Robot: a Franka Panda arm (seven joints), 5 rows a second.
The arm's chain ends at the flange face. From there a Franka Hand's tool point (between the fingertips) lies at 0.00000 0.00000 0.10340 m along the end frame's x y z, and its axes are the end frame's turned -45 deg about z.
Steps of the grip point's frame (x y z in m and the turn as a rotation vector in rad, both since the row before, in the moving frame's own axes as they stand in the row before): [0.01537 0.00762 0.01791 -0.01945 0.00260 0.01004]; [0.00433 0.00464 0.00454 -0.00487 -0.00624 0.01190]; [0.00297 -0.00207 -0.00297 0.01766 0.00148 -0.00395]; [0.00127 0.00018 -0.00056 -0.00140 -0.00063 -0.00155]
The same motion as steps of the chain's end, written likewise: [0.01465 -0.00672 0.01793 -0.01191 0.01559 0.01004]; [0.00645 -0.00059 0.00454 -0.00786 -0.00097 0.01190]; [0.00182 -0.00217 -0.00295 0.01353 -0.01144 -0.00395]; [0.00097 -0.00092 -0.00056 -0.00144 0.00054 -0.00155]
